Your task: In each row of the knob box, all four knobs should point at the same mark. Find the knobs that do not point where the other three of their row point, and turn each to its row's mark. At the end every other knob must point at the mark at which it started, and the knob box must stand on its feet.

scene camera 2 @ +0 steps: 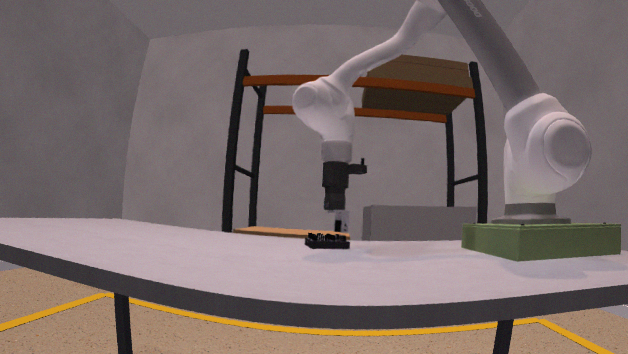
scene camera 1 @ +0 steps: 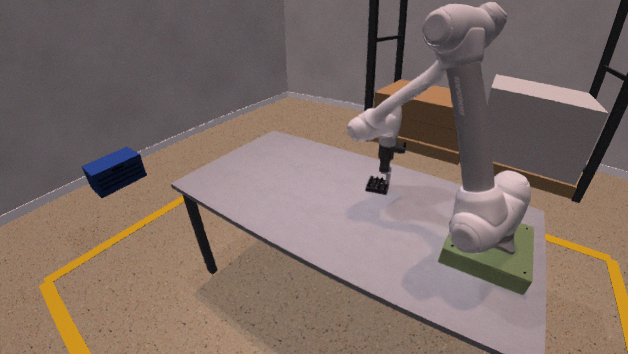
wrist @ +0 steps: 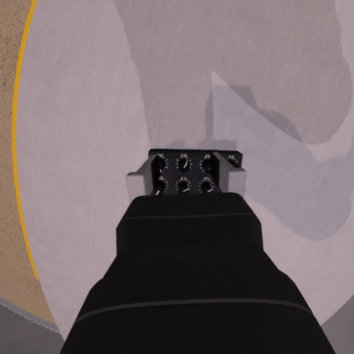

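Pixels of known places: gripper, between the fingertips: (scene camera 2: 341,232) (scene camera 1: 387,180); arm's base, origin of its link: (scene camera 2: 529,223).
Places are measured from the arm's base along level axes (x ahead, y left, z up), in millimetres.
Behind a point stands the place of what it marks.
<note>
The black knob box (scene camera 1: 376,187) @[y -146, x 569, z -52 mm] (scene camera 2: 327,245) @[y -126, x 572, z -64 mm] (wrist: 171,175) sits flat and upright on the table. My gripper (scene camera 1: 386,177) @[y -202, x 532, z -31 mm] (scene camera 2: 341,228) @[y -202, x 532, z -31 mm] (wrist: 184,163) is open and empty, pointing down low over the box's far rows. In the wrist view its fingers stand left and right of the D3 knob (wrist: 184,165), whose pointer leans up and right. The C3 knob (wrist: 183,188) and C2 knob (wrist: 206,188) both point to the lower right; the C4 knob (wrist: 158,190) points to the lower left. The fingers partly cover D4, D2 and D1. The gripper body hides C1 and the nearer rows.
The box stands on the grey table (scene camera 1: 300,220) @[y 241, x 767, z -75 mm] (scene camera 2: 200,270) @[y 309, x 766, z -75 mm] (wrist: 75,150). The arm's green base block (scene camera 1: 485,267) @[y 188, x 4, z -13 mm] (scene camera 2: 565,245) @[y 187, x 33, z -46 mm] stands at the table's right end. A shelf rack (scene camera 1: 371,55) (scene camera 2: 231,150) with large boxes stands behind. A blue crate (scene camera 1: 114,172) shows at the left, off the table.
</note>
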